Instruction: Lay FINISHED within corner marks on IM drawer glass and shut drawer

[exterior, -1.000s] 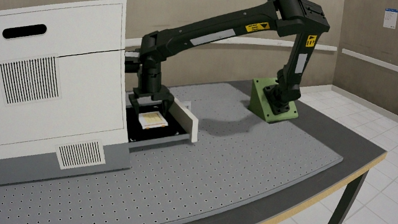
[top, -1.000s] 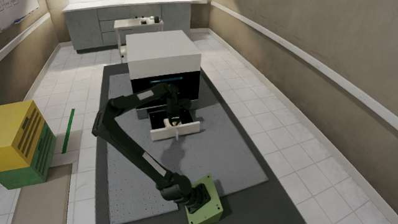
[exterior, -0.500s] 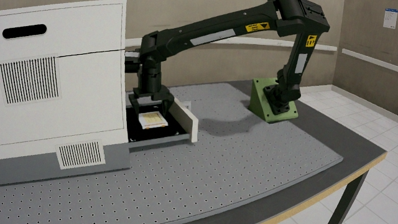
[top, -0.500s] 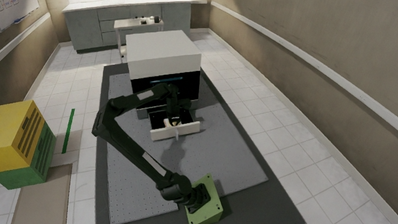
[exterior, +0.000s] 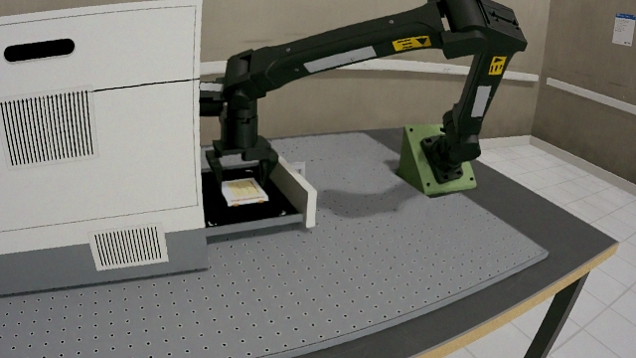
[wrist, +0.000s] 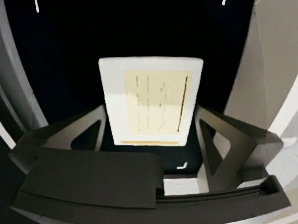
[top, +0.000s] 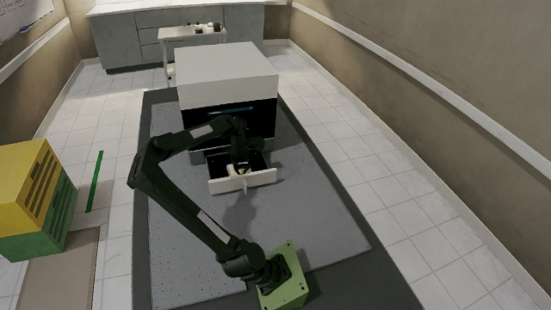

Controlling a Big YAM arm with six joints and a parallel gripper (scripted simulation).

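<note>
My hand is 3 cm short of the imager drawer and 1 cm below it. Round my hand: cassette 1 cm to the left, 1 cm below.
</note>
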